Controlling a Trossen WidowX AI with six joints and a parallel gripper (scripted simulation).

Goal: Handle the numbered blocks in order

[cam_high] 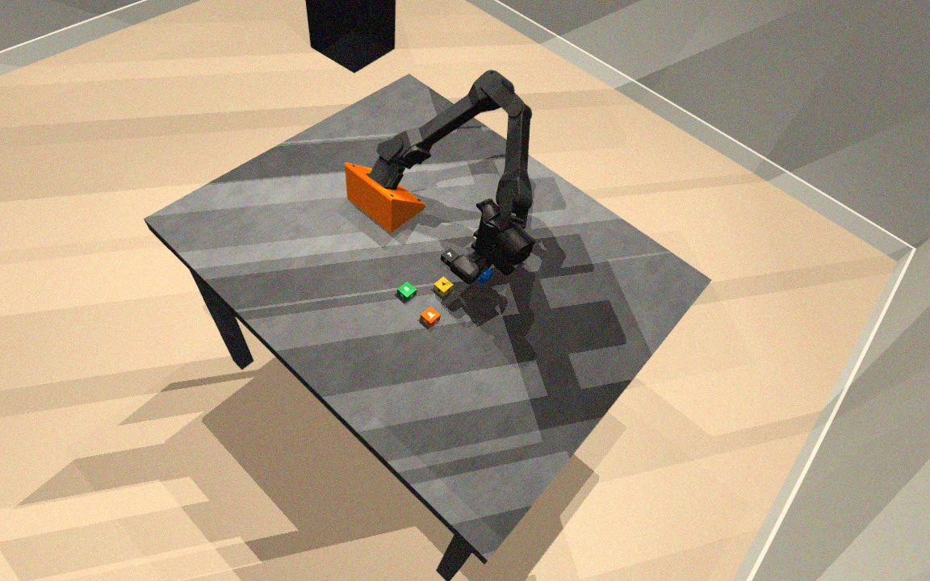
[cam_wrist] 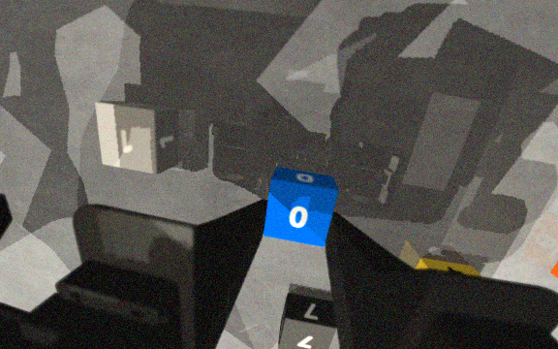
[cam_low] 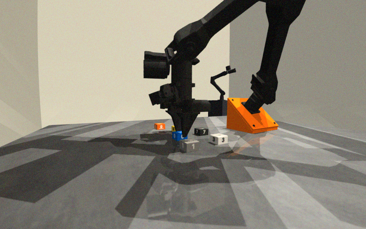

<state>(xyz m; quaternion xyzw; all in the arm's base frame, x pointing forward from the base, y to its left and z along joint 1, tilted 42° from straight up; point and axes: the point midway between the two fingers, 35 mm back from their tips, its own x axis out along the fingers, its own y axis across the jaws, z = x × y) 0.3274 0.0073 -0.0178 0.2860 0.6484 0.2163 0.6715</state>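
My gripper tip is right at the blue 0 block. The rest, counted from my gripper tip: black 7 block 80 mm behind, 10 mm to the right; then yellow 4 block 90 mm to the right, 40 mm behind; then grey 1 block 90 mm to the left, 40 mm ahead.
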